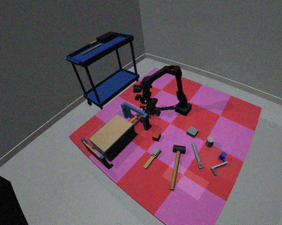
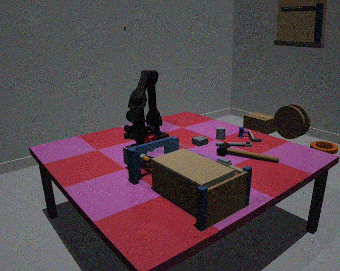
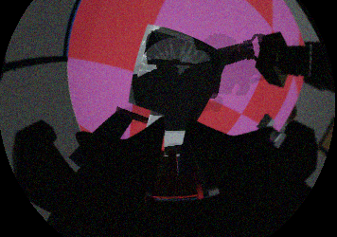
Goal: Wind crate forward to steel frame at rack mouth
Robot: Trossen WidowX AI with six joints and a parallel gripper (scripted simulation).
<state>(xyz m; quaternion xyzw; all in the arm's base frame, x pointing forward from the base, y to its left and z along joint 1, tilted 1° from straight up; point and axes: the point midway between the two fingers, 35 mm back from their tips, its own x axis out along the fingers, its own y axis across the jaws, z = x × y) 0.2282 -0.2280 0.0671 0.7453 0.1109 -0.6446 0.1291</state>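
My gripper tip is now 10 mm short of the red-knobbed winch handle and 20 mm below it. Round my gripper tip: frame 110 mm ahead, 10 mm to the right, 20 mm above; then red knob 50 mm ahead, 20 mm to the left, 50 mm above; then grey winch 60 mm behind, 30 mm to the right, 60 mm below.
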